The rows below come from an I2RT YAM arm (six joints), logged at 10 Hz.
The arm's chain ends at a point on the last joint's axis. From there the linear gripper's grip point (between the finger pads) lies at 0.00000 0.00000 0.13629 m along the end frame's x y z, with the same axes.
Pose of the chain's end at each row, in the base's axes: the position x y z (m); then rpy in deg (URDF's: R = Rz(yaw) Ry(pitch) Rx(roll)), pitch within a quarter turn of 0, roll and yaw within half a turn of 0:
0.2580, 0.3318, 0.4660, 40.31, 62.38, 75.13
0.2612, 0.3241, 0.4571, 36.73, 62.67, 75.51
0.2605, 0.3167, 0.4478, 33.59, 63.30, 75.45
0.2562, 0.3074, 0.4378, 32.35, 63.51, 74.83
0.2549, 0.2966, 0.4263, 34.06, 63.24, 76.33
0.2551, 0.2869, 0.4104, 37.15, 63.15, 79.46
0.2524, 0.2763, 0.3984, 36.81, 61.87, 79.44
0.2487, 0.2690, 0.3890, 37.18, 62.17, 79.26
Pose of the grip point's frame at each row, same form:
0.3668, 0.3982, 0.5142, 40.31, 62.38, 75.13
0.3644, 0.3977, 0.5072, 36.73, 62.67, 75.51
0.3590, 0.3959, 0.4988, 33.59, 63.30, 75.45
0.3536, 0.3878, 0.4892, 32.35, 63.51, 74.83
0.3529, 0.3765, 0.4771, 34.06, 63.24, 76.33
0.3537, 0.3671, 0.4595, 37.15, 63.15, 79.46
0.3503, 0.3559, 0.4498, 36.81, 61.87, 79.44
0.3475, 0.3480, 0.4397, 37.18, 62.17, 79.26

